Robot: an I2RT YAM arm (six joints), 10 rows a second.
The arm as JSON. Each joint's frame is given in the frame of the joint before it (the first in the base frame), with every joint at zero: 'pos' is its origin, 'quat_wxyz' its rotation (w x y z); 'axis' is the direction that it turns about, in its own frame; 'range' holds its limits. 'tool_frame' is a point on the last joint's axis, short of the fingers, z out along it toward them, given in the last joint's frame.
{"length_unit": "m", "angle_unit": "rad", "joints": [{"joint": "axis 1", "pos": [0.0, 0.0, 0.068], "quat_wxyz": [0.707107, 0.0, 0.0, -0.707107], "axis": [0.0, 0.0, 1.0], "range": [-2.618, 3.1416]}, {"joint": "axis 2", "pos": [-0.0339, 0.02, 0.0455], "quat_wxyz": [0.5, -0.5, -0.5, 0.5], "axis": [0.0, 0.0, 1.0], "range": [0.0, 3.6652]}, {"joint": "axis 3", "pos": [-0.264, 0.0, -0.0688], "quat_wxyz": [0.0, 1.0, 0.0, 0.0], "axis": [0.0, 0.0, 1.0], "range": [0.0, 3.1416]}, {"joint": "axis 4", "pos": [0.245, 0.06, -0.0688], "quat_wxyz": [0.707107, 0.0, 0.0, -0.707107], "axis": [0.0, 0.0, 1.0], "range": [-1.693, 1.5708]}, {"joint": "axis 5", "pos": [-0.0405, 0.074, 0.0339], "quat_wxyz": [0.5, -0.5, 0.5, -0.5], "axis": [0.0, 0.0, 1.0], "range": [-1.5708, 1.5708]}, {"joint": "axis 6", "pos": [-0.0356, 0.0, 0.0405], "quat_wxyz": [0.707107, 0.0, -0.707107, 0.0], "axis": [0.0, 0.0, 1.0], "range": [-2.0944, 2.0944]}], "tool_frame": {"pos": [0.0, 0.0, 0.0], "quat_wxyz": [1.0, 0.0, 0.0, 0.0]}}
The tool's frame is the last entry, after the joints.
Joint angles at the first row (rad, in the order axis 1, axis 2, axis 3, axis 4, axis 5, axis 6):
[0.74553, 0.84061, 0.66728, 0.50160, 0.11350, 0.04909]
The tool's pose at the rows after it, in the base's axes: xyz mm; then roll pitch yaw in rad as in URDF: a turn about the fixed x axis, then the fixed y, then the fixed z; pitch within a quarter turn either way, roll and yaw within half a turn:
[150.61 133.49 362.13 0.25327 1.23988 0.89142]
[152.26 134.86 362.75 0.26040 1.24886 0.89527]
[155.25 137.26 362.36 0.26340 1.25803 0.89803]
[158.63 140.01 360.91 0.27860 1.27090 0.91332]
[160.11 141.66 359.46 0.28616 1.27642 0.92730]
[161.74 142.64 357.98 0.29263 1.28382 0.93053]
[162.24 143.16 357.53 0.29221 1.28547 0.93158]
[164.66 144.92 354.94 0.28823 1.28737 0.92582]
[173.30 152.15 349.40 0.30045 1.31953 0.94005]
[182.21 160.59 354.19 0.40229 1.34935 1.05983]
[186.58 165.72 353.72 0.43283 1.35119 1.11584]
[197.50 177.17 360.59 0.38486 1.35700 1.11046]
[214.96 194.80 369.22 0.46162 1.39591 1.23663]
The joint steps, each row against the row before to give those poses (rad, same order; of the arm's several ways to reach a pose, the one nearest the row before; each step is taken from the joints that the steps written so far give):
[-0.00001, 0.00918, 0.00462, -0.00152, 0.00155, -0.00152]
[-0.00003, 0.00923, 0.00916, -0.00915, 0.00303, -0.00001]
[-0.00154, 0.01683, 0.00767, -0.00005, -0.00152, 0.00000]
[-0.00150, 0.01842, 0.00616, -0.00153, -0.00149, 0.00303]
[-0.00001, 0.00923, 0.00000, 0.00306, -0.00614, 0.00308]
[-0.00151, 0.00765, 0.00003, 0.00000, 0.00152, 0.00003]
[-0.00004, 0.00311, -0.00001, 0.00152, -0.00155, -0.00001]
[-0.00153, 0.01371, -0.00461, 0.01683, 0.00000, -0.00152]
[-0.00301, 0.04889, 0.01066, 0.00622, -0.00605, -0.00159]
[-0.00158, 0.05069, 0.05665, -0.04280, -0.01842, 0.01987]
[0.00003, 0.02921, 0.01392, 0.01048, -0.02452, 0.01080]
[-0.00154, 0.06727, 0.06254, 0.00326, -0.04448, -0.00301]
[-0.00152, 0.09805, 0.11028, -0.05366, -0.05209, 0.00608]

